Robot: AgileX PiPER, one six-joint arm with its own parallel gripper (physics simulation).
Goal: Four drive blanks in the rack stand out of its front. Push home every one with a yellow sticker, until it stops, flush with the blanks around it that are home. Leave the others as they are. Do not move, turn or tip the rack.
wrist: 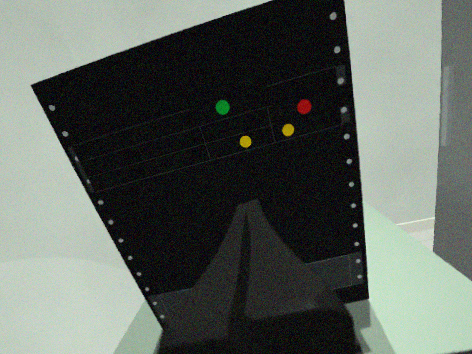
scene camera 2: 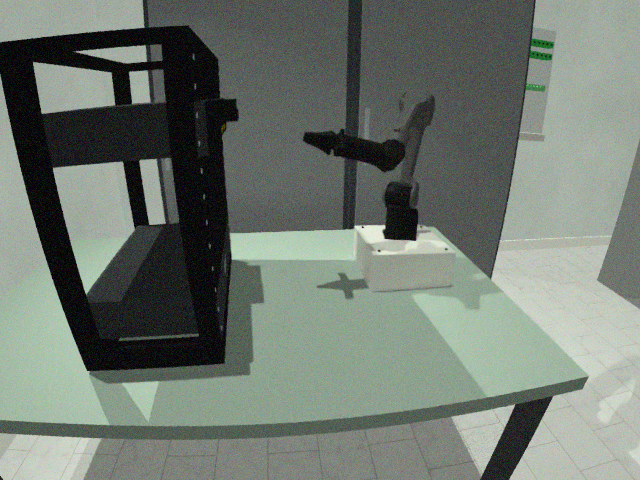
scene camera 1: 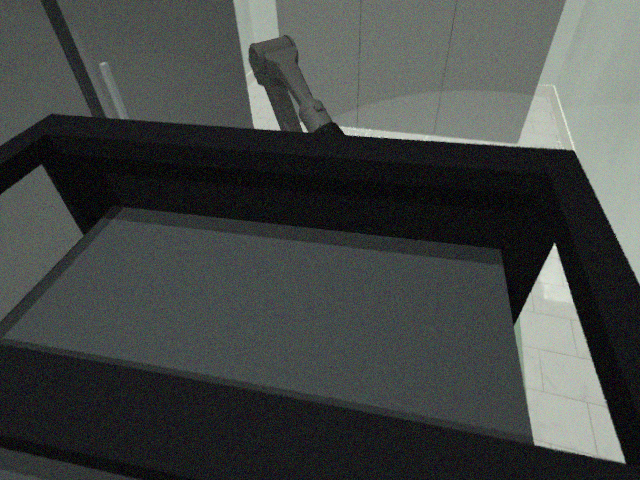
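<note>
The black rack (scene camera 1: 310,149) (scene camera 2: 180,155) (wrist: 342,172) stands upright on the table. In the wrist view its upper bay shows a green sticker (wrist: 222,107), a red sticker (wrist: 304,106) and two yellow ones, a left yellow sticker (wrist: 245,141) and a right yellow sticker (wrist: 288,130). In scene view 2 the blank with the red sticker (scene camera 2: 237,114) juts well out of the front. A yellow sticker (scene camera 2: 223,128) shows below it, close to the front. The dark picture hides how far the yellow-stickered blanks stand out. My gripper (scene camera 2: 305,136) (wrist: 252,213) is shut and empty, in front of the rack, apart from it.
The arm (scene camera 1: 305,93) (scene camera 2: 410,139) rises from a white base box (scene camera 2: 408,271) on the green table (scene camera 2: 320,351). A dark unit (scene camera 2: 149,289) fills the rack's bottom. Grey panels (scene camera 2: 248,103) stand behind the table.
</note>
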